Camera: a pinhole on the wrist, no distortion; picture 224 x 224 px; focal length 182.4 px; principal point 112.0 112.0 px. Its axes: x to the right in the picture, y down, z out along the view. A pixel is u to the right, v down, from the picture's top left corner.
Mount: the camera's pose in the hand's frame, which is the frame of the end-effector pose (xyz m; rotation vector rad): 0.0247 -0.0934 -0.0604 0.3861 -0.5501 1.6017
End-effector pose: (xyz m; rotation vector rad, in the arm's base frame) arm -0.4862 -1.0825 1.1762 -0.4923 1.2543 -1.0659
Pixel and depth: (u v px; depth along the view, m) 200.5 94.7 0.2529
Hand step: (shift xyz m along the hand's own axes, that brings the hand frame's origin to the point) 0.0167 -0.1322 0.2189
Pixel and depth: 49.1 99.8 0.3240
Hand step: 0.0344 -0.3661 0.1481
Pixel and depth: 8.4 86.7 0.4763
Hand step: 0.0844 -0.5805 0.1917
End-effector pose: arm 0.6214 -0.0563 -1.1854 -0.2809 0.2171 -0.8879
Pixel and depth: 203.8 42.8 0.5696
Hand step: 0.1662 -0.1645 0.5940
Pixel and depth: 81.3 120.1 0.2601
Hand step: -0.0011 -0.2757 0.1288
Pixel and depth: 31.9 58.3 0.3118
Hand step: 0.1076 -0.3767 0.1326
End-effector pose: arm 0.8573 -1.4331 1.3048 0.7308 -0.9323 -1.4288
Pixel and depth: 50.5 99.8 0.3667
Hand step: 0.0354 -0.3997 0.1771
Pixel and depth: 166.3 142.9 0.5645
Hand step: -0.1297 -0.2749 0.4867
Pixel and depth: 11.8 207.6 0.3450
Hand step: -0.1595 -0.4520 0.0980
